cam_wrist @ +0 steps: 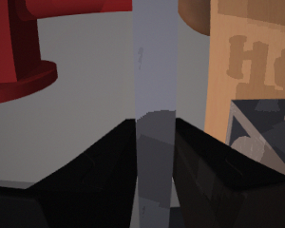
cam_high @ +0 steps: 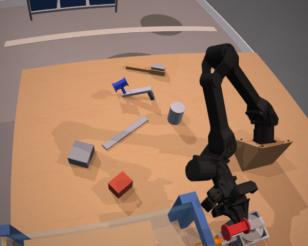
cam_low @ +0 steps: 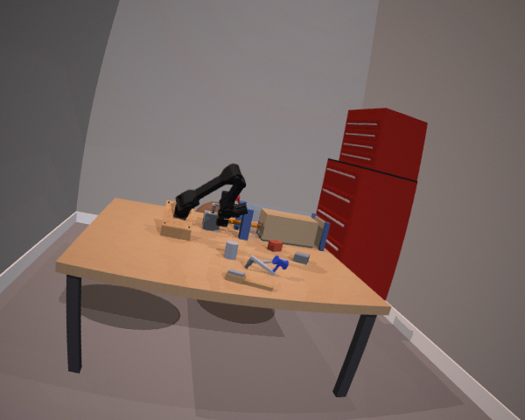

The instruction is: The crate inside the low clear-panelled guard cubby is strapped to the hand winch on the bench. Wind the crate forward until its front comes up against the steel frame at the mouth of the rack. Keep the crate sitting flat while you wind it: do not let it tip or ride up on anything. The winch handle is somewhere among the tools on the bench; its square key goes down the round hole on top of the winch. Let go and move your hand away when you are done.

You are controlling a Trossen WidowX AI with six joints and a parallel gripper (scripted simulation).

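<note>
My gripper tip is now 50 mm short of the red knob and 40 mm below it. From my gripper tip the other things lie so: red-gripped winch handle: 10 mm ahead, 10 mm above; then blue steel frame: 110 mm ahead, 30 mm below, 10 mm to the left; then grey winch: 100 mm below, 60 mm behind, 20 mm to the right.
</note>
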